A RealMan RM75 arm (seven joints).
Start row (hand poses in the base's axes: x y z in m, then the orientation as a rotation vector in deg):
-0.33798, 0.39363, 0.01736, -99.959, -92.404, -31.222
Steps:
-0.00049, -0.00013, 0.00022, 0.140, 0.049, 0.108
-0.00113, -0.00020, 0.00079, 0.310, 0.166, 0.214
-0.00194, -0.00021, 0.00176, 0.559, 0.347, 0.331
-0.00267, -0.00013, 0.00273, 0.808, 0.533, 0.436
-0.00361, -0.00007, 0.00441, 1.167, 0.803, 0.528
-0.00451, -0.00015, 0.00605, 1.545, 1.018, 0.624
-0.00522, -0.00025, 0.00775, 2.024, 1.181, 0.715
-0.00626, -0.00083, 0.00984, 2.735, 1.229, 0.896
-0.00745, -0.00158, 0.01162, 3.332, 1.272, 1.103
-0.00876, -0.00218, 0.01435, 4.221, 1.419, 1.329
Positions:
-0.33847, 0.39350, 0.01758, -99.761, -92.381, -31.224
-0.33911, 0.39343, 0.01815, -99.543, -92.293, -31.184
-0.33992, 0.39342, 0.01912, -99.259, -92.127, -31.135
-0.34065, 0.39350, 0.02009, -98.985, -91.949, -31.086
-0.34159, 0.39356, 0.02177, -98.644, -91.643, -31.042
-0.34249, 0.39348, 0.02341, -98.285, -91.368, -31.061
-0.34320, 0.39338, 0.02511, -97.856, -91.071, -31.204
-0.34424, 0.39280, 0.02720, -97.177, -90.797, -31.574
-0.34543, 0.39205, 0.02898, -96.558, -90.607, -31.855
-0.34674, 0.39145, 0.03171, -95.711, -90.202, -32.231

